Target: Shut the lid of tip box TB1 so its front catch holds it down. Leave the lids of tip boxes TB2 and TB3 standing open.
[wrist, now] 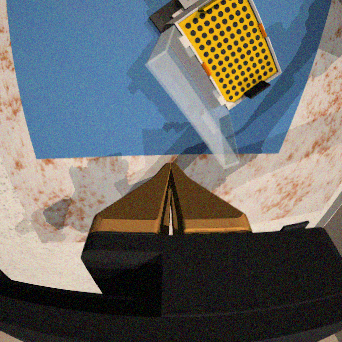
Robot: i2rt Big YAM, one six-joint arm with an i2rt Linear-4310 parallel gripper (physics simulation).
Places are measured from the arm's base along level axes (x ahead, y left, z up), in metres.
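Pixels of known places: gripper, fingertip midpoint: (170,170).
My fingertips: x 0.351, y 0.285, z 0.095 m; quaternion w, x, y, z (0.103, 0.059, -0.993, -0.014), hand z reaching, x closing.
For each thing: its middle in the pictures, then the offset to it from my fingertips. "spot": a spot on its surface instead. Level surfaces: height alone.
- Tip box TB1 at the middle of its body: (237,49) dy -0.073, dx -0.090, dz -0.117 m
- black front catch at a spot on its surface: (258,89) spot: dy -0.033, dx -0.127, dz -0.110 m
- blue mat at its surface level: dz -0.181 m
- rust-speckled pale table top at its surface level: dz -0.185 m
- dark holder at a spot on its surface: (164,18) spot: dy -0.095, dx -0.018, dz -0.173 m
Tip box TB1 (231,52) is at the upper right of the wrist view, turned at an angle, with a yellow rack of dark round holes on top. Its label does not show. Its clear lid (192,110) stands open along the box's lower-left side. A black front catch (258,89) sticks out at the box's lower-right end. My gripper (170,170) is shut and empty, with its tips below and left of the lid's near end. A gap shows between them in the view; their height difference is hard to tell. TB2 and TB3 do not show.
The box stands on a blue mat (75,90) that lies on a rust-speckled pale table top (280,195). Part of a dark holder (164,18) shows at the box's far end. A grey surface edge (332,217) shows at the right. Shadows cross the mat.
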